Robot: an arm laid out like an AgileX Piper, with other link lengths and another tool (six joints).
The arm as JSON. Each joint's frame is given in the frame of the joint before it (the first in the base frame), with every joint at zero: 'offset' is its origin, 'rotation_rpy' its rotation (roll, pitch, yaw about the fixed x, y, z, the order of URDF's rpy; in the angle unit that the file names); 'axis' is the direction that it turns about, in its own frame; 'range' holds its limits. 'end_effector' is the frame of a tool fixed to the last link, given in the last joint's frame.
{
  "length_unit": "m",
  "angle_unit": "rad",
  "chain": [
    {
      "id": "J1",
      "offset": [
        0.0,
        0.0,
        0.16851
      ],
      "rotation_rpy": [
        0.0,
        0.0,
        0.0
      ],
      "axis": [
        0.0,
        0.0,
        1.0
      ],
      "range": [
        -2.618,
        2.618
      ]
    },
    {
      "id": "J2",
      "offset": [
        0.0,
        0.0,
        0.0
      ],
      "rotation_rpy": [
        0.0,
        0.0,
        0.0
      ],
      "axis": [
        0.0,
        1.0,
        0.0
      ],
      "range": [
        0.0,
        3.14
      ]
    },
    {
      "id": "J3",
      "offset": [
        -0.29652,
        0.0,
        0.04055
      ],
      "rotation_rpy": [
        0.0,
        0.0,
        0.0
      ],
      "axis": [
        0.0,
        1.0,
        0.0
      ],
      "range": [
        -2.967,
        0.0
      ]
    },
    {
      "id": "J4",
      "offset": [
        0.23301,
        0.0,
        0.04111
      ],
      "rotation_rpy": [
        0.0,
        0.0,
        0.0
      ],
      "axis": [
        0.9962,
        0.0,
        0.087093
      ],
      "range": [
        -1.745,
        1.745
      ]
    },
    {
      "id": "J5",
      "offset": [
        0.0,
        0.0,
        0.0
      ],
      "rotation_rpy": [
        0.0,
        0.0,
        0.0
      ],
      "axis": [
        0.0,
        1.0,
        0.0
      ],
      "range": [
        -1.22,
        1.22
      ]
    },
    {
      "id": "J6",
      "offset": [
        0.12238,
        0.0,
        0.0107
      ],
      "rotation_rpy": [
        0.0,
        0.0,
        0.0
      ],
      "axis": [
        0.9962,
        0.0,
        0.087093
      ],
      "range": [
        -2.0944,
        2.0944
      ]
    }
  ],
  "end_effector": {
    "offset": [
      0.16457,
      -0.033,
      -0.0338
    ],
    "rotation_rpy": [
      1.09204,
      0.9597,
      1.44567
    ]
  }
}
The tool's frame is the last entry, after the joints.
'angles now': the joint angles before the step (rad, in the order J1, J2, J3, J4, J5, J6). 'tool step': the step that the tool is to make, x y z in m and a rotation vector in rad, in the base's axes. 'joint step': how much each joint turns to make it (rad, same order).
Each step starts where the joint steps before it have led.
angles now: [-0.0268, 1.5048, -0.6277, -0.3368, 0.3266, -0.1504]
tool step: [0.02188, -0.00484, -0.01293, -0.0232, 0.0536, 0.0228]
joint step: [0.0000, 0.1285, -0.1016, -0.0137, 0.0252, -0.0210]
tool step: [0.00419, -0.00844, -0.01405, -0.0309, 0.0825, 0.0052]
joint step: [0.0000, 0.0986, -0.0793, -0.0201, 0.0657, -0.0067]
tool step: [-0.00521, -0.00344, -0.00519, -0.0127, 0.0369, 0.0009]
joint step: [0.0000, 0.0228, -0.0106, -0.0099, 0.0261, 0.0001]
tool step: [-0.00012, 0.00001, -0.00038, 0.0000, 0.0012, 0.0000]
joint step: [0.0001, 0.0013, -0.0002, 0.0000, 0.0001, 0.0000]
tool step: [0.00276, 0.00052, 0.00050, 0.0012, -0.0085, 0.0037]
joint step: [0.0000, 0.0000, -0.0008, -0.0009, -0.0084, -0.0010]
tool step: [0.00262, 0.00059, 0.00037, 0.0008, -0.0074, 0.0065]
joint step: [0.0000, 0.0000, -0.0001, 0.0001, -0.0087, -0.0047]
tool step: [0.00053, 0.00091, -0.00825, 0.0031, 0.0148, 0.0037]
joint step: [-0.0001, 0.0291, -0.0043, 0.0000, -0.0109, -0.0012]
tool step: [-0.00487, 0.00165, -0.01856, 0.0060, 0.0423, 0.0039]
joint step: [0.0000, 0.0579, 0.0000, 0.0000, -0.0167, -0.0001]
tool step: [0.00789, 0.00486, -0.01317, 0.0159, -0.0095, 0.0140]
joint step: [0.0000, 0.0438, -0.0001, -0.0019, -0.0569, -0.0002]
